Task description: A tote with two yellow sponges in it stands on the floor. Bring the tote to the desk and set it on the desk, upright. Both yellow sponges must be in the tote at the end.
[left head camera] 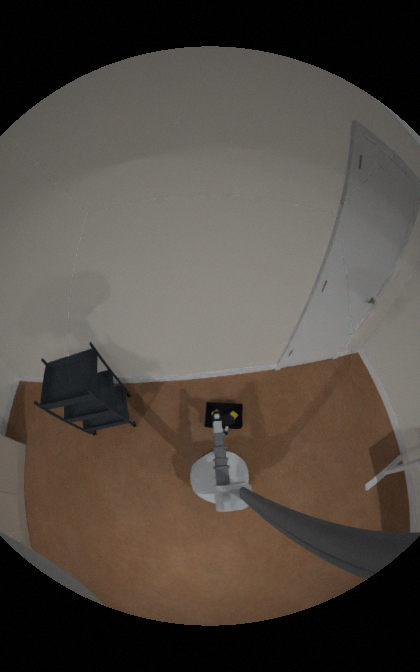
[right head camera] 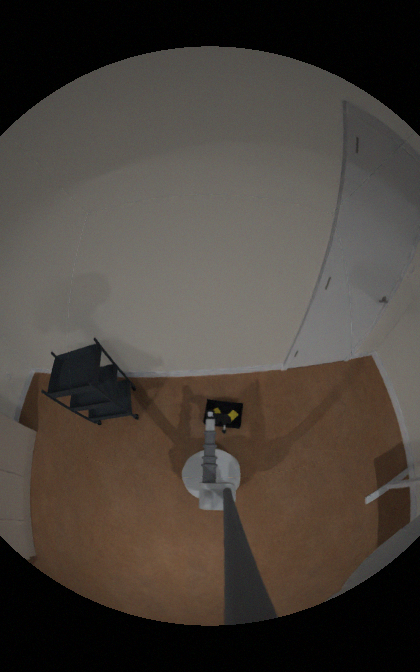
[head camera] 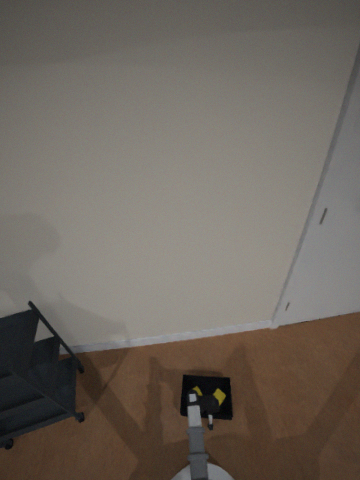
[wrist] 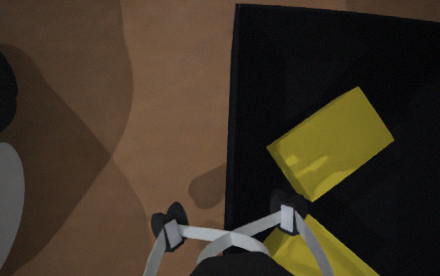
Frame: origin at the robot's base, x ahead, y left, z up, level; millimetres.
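Seen in the pictures: gripper, fingertip midpoint: (head camera: 208, 416).
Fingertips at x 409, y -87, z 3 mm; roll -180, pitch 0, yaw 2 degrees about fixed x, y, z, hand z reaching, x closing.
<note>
A point is followed by its place in that frame.
The black tote (head camera: 205, 378) @(x 604, y -95, z 41 mm) (left head camera: 225, 405) (right head camera: 225, 402) (wrist: 231, 100) @(x 420, y 8, z 57 mm) stands upright on the floor in front of the robot's base. One yellow sponge (head camera: 219, 396) (left head camera: 233, 415) (right head camera: 233, 415) (wrist: 332, 145) lies in it. The other yellow sponge (head camera: 197, 390) (right head camera: 217, 411) (wrist: 342, 262) lies beside it, partly hidden by the gripper. My gripper (head camera: 210, 415) @(x 409, y -87, z 3 mm) (wrist: 228, 211) @(x 409, y -87, z 3 mm) is open over the tote's wall nearest the base. In the wrist view one fingertip is over the floor outside and the other over the tote's inside; the wall's line runs between them. I cannot identify the desk.
A dark shelf cart (head camera: 37, 387) @(x 433, y 677, z 555 mm) (left head camera: 68, 400) (right head camera: 75, 392) stands at the left near the wall. A white door (head camera: 332, 250) @(x 953, y -902, z 744 mm) (left head camera: 350, 260) (right head camera: 355, 260) is at the right. A white angled leg (left head camera: 382, 474) (right head camera: 382, 491) shows at the right edge of both side head views.
</note>
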